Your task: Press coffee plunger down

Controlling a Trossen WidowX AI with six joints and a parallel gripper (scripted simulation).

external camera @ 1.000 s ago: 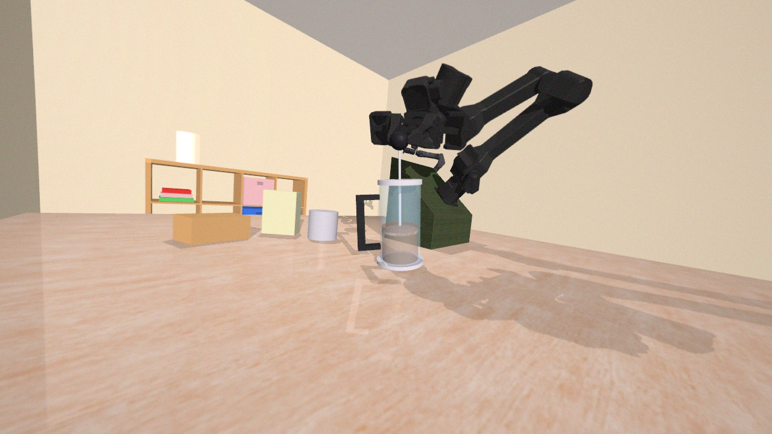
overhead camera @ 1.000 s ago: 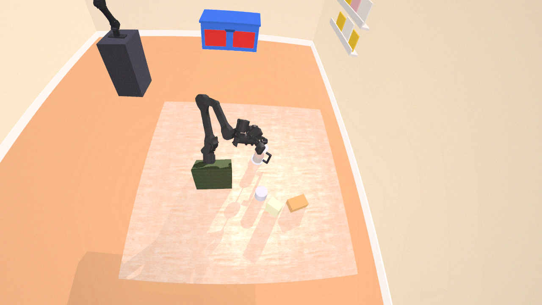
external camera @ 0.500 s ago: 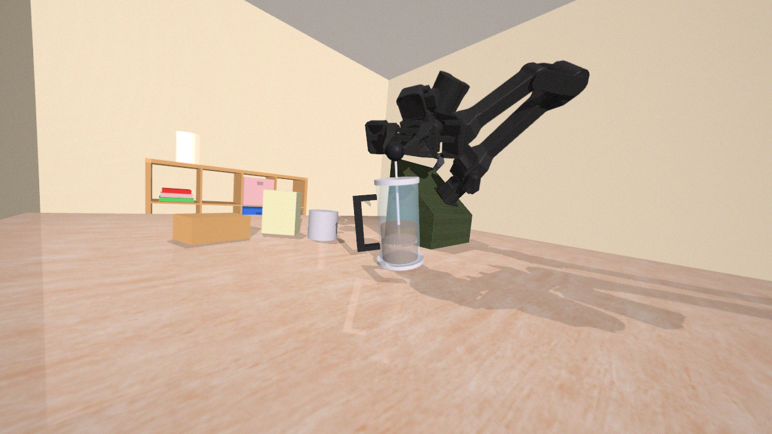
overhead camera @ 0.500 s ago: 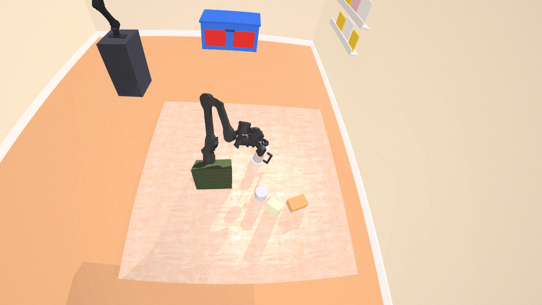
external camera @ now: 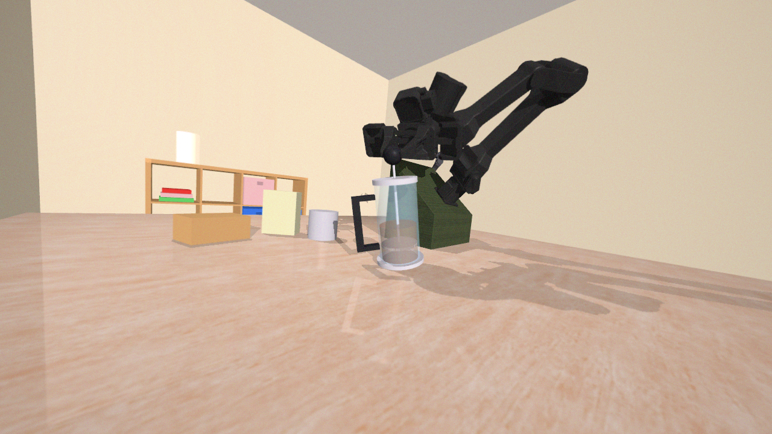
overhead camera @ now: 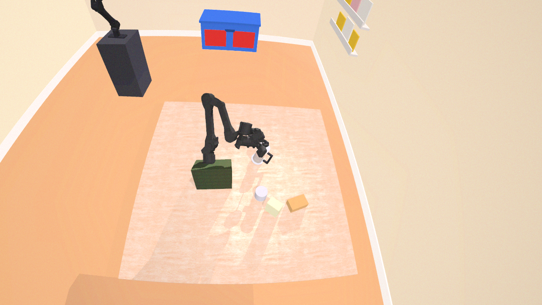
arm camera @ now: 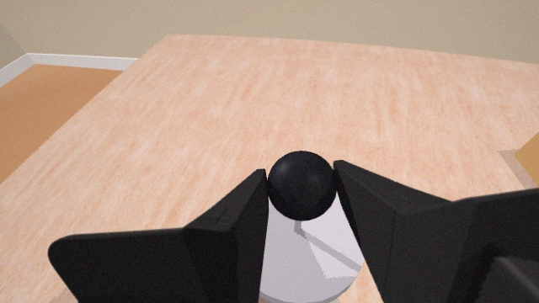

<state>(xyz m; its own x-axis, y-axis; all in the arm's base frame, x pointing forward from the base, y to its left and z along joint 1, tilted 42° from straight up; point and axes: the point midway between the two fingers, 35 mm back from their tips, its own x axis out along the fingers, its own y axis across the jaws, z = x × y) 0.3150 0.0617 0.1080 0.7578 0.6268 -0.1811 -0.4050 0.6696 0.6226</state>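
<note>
The coffee press is 9 cm below my gripper tip, 1 cm to the right of it and 1 cm behind it.
</note>
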